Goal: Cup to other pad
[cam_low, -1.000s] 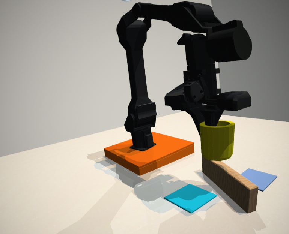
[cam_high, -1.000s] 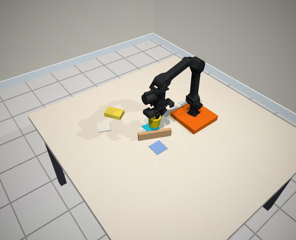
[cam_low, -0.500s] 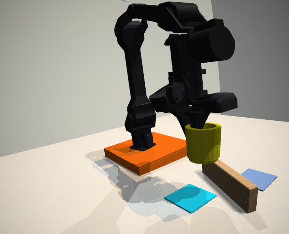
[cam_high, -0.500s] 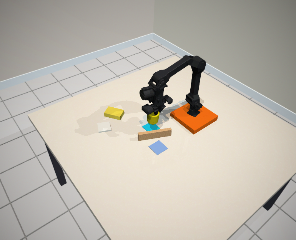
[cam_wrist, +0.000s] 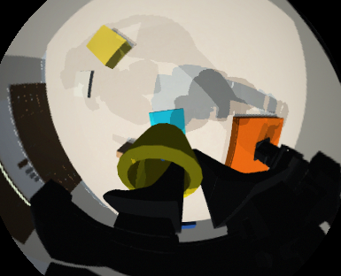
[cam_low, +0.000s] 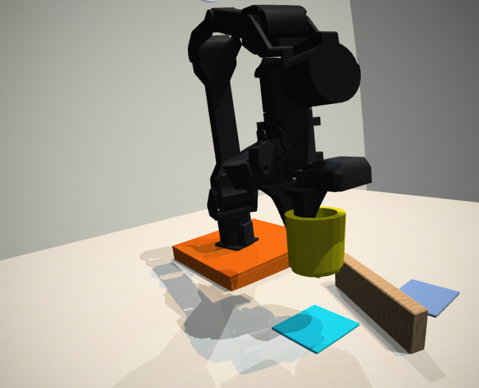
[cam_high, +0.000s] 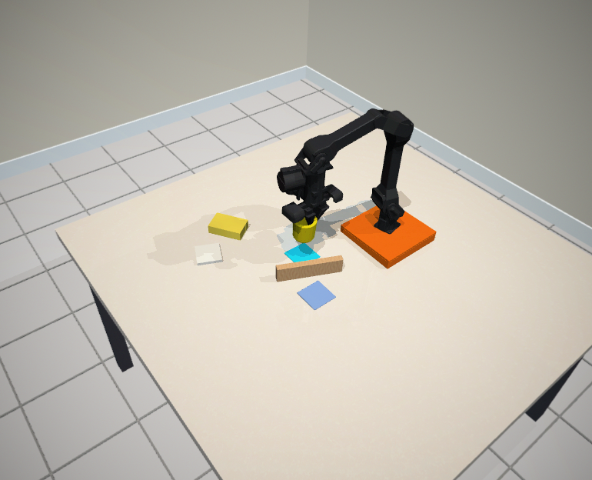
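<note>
Right now my gripper tip is 120 mm above the cyan pad, 30 mm short of it and 10 mm to the left of it. Round my gripper tip: yellow cup: 20 mm ahead; pale blue pad: 130 mm to the left, 120 mm below, 120 mm ahead; wooden bar: 100 mm below, 80 mm ahead, 60 mm to the left.
</note>
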